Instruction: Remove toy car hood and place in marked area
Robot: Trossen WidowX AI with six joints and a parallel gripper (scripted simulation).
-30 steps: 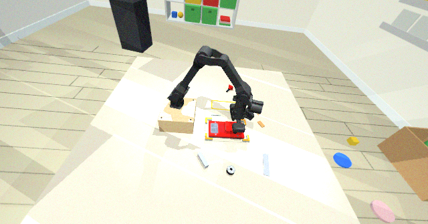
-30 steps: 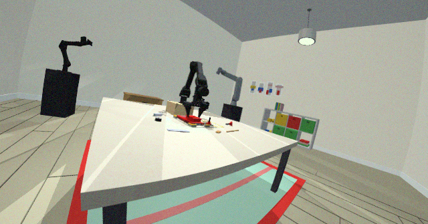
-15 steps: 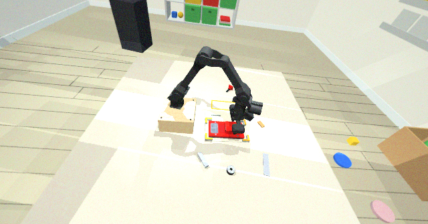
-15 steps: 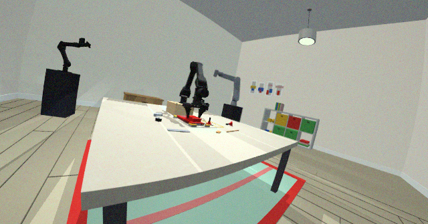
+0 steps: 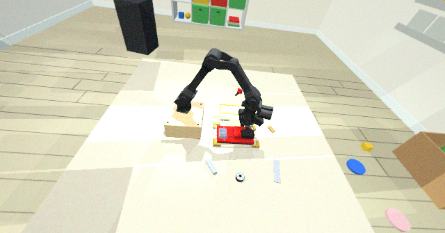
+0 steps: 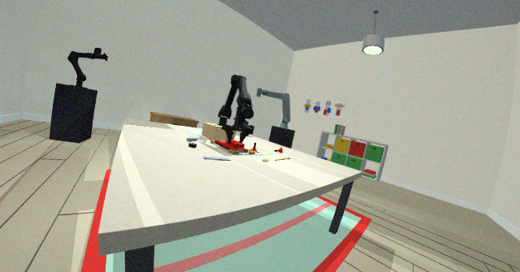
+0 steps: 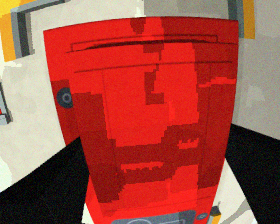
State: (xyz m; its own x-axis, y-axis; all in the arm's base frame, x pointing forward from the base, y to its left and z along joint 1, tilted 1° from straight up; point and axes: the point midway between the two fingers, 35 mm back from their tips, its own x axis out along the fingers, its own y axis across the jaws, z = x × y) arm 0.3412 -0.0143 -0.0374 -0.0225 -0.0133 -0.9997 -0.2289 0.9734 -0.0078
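Right now my gripper tip is right at the red hood. From my gripper tip the other things lie so: wooden stick: 27 cm to the left, 12 cm ahead, 3 cm below; then brown block: 17 cm ahead, 11 cm to the left, 3 cm below.
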